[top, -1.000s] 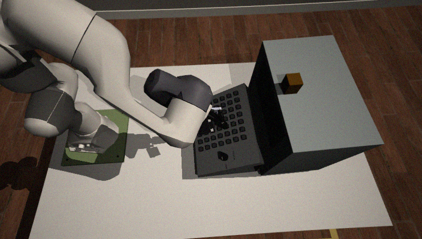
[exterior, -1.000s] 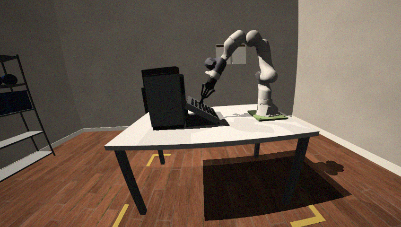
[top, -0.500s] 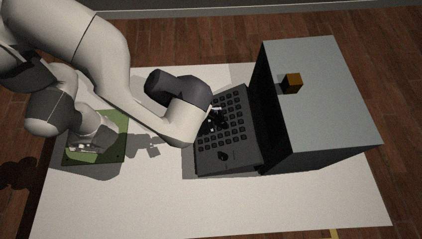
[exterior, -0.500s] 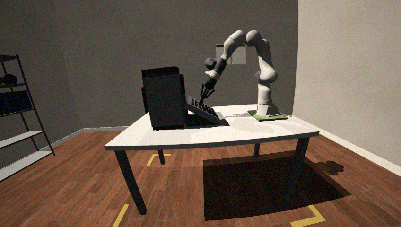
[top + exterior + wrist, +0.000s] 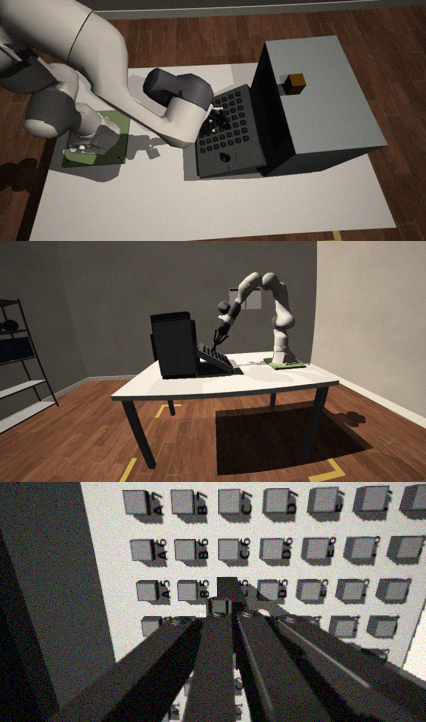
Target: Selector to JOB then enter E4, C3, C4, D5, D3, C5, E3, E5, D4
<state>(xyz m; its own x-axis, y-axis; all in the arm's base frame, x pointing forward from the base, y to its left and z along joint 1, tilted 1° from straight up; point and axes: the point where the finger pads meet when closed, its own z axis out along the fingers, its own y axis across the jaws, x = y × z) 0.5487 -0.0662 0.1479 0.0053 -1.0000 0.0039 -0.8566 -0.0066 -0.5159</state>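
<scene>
My gripper is now 40 mm above the key C5 and 20 mm short of it. The rest, counted from my hand: a5 key 80 mm ahead; c6 key 40 mm below, 30 mm to the right, 20 mm ahead; sloped keypad 90 mm below, 20 mm ahead, 10 mm to the right.
</scene>
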